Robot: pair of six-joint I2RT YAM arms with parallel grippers.
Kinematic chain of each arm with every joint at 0, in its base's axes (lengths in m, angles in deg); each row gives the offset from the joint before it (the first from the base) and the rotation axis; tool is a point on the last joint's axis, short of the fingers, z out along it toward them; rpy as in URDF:
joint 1: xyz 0 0 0.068 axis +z
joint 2: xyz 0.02 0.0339 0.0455 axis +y
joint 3: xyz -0.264 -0.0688 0 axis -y
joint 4: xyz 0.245 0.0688 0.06 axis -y
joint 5: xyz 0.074 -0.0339 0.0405 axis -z
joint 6: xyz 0.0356 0 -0.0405 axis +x
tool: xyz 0 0 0 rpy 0 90 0
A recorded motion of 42 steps. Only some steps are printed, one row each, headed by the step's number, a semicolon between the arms.
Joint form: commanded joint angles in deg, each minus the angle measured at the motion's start. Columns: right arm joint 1, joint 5, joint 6, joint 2, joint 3, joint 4; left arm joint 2, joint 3, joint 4, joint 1, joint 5, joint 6.
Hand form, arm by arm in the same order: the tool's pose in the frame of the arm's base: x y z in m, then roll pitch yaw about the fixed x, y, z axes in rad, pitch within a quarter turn. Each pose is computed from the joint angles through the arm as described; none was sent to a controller.
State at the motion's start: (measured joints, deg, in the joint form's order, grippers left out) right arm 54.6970 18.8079 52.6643 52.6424 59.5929 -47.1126; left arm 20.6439 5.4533 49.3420 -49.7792 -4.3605 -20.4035
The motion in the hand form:
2: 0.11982 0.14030 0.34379 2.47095 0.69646 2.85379; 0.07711 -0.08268 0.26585 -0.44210 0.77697 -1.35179
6: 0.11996 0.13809 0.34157 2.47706 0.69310 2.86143; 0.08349 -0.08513 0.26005 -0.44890 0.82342 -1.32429
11: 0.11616 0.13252 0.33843 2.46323 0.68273 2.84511; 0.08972 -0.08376 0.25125 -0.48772 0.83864 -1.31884
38: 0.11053 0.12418 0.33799 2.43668 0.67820 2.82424; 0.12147 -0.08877 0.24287 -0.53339 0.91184 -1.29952
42: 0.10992 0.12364 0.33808 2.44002 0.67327 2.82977; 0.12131 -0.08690 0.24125 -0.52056 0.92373 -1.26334
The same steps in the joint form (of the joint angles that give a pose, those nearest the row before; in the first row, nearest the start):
2: -2.52 -4.80 -5.23 0.59 -0.18 2.66; 3.12 -1.08 10.27 1.65 0.77 -0.08
6: -3.11 -5.48 -5.68 0.15 -0.77 2.59; 5.62 -1.49 10.78 3.30 1.28 0.88
11: -3.33 -5.79 -4.92 -1.60 -2.13 2.37; 7.70 -2.85 12.66 5.84 1.24 -0.15
38: -3.72 -6.33 -4.47 -4.13 -3.26 1.88; 24.09 -1.41 23.18 14.01 6.00 -2.11
42: -3.73 -6.62 -4.43 -4.20 -3.15 1.46; 23.48 -1.80 22.67 14.44 5.50 -0.89

